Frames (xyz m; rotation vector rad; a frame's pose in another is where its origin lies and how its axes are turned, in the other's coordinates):
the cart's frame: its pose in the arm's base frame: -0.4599 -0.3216 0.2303 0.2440 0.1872 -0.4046
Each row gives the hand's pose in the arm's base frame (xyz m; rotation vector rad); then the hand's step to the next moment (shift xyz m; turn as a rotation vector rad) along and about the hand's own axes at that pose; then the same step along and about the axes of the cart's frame.
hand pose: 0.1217 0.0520 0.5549 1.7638 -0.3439 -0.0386
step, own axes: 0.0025 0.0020 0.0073 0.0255 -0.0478 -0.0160
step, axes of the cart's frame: 0.0031 -0.0068 0.0029 0.0364 0.0235 -0.0363
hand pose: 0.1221 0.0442 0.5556 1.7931 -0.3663 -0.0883
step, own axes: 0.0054 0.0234 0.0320 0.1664 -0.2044 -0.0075
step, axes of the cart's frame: 0.0030 -0.0325 0.0231 0.2195 0.0491 -0.1376
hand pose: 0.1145 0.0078 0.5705 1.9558 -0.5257 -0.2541
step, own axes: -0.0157 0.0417 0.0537 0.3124 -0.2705 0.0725
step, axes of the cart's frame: -0.0259 -0.0614 0.0207 0.3808 -0.0192 -0.1750
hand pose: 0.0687 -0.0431 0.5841 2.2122 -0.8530 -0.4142
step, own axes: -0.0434 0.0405 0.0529 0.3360 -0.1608 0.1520
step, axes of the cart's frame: -0.0616 -0.0492 -0.0104 0.3511 -0.1462 -0.1313
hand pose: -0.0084 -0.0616 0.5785 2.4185 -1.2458 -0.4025
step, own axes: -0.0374 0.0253 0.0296 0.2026 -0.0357 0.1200
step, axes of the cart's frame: -0.0480 -0.0134 -0.0209 0.1749 -0.1443 -0.0729
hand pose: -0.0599 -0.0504 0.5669 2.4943 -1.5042 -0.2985
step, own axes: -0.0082 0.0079 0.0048 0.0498 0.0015 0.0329
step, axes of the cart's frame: -0.0114 -0.0022 -0.0042 0.0362 -0.0439 -0.0182
